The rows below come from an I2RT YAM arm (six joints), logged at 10 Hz.
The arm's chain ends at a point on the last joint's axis. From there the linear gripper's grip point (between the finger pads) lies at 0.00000 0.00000 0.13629 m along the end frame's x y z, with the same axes.
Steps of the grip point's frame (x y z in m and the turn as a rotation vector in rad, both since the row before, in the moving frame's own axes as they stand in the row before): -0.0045 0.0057 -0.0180 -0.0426 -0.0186 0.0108; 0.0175 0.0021 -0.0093 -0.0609 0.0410 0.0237; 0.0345 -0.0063 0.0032 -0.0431 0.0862 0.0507; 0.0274 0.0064 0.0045 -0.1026 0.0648 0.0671; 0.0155 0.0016 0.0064 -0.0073 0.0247 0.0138; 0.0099 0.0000 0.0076 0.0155 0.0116 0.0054; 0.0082 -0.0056 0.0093 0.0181 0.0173 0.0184
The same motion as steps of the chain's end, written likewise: -0.0019 -0.0001 -0.0179 -0.0426 -0.0186 0.0108; 0.0120 -0.0063 -0.0089 -0.0609 0.0410 0.0237; 0.0229 -0.0125 0.0038 -0.0431 0.0862 0.0507; 0.0191 -0.0078 0.0055 -0.1026 0.0648 0.0671; 0.0121 0.0006 0.0064 -0.0073 0.0247 0.0138; 0.0083 0.0021 0.0076 0.0155 0.0116 0.0054; 0.0058 -0.0032 0.0093 0.0181 0.0173 0.0184
